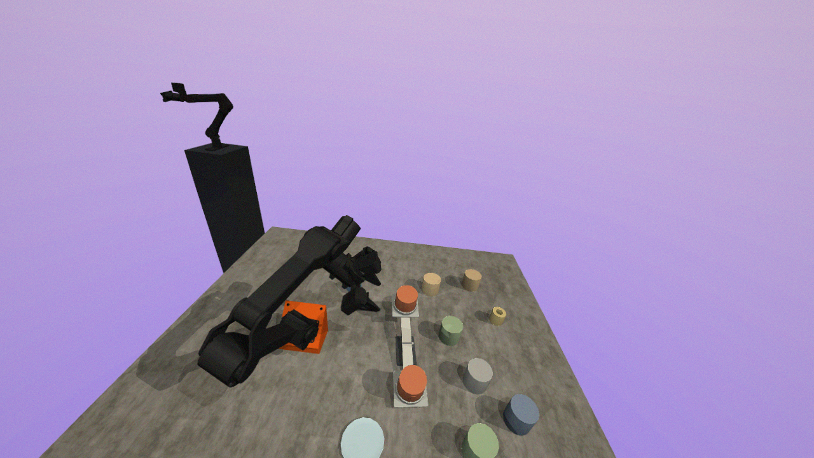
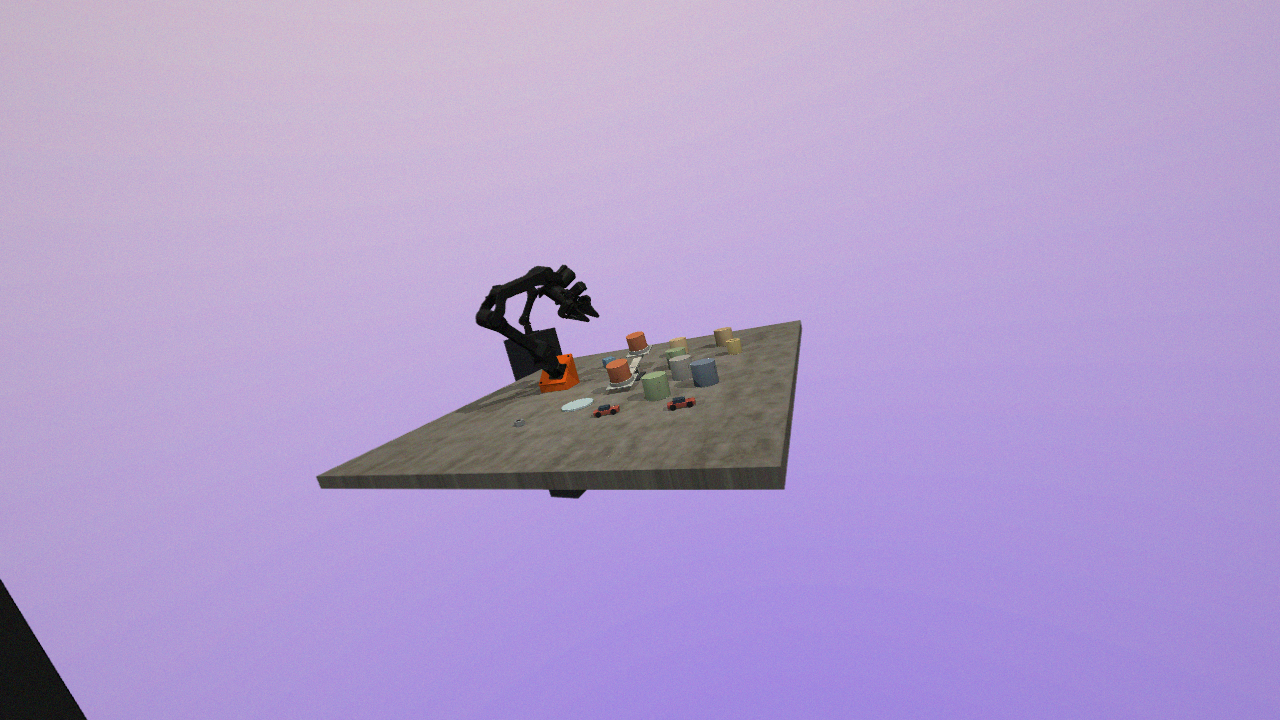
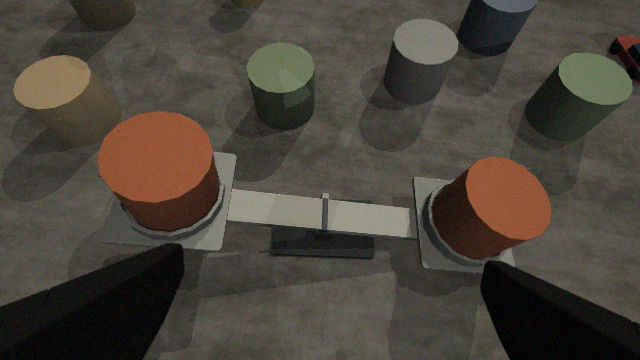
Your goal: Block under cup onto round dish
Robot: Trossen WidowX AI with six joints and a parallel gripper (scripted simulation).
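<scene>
The grey block lies 12 cm ahead of my gripper tip, 11 cm to the right of it and 19 cm below it. The rest, counted from my gripper tip: balance beam 9 cm ahead, 2 cm to the left, 20 cm below; blue cube 15 cm behind, 25 cm to the left, 22 cm below; pale blue round dish 2 cm ahead, 24 cm to the right, 23 cm below.
</scene>
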